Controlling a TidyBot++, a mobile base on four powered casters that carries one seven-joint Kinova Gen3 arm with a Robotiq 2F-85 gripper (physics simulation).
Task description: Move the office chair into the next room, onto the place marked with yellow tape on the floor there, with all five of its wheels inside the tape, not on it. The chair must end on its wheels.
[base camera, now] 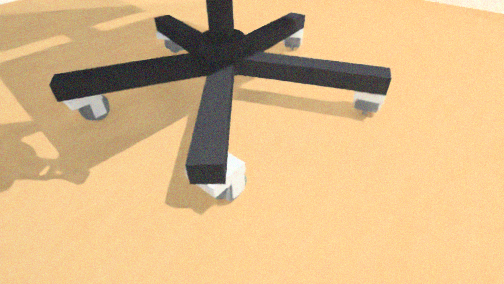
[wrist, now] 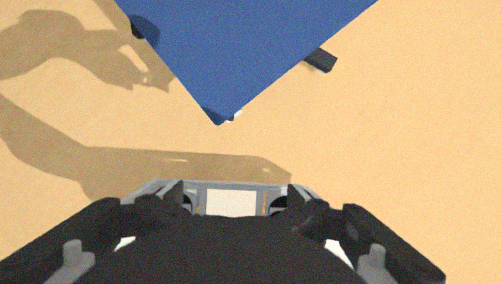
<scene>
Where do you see an office chair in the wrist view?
At 224, 61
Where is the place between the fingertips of my gripper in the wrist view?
At 236, 193
</scene>
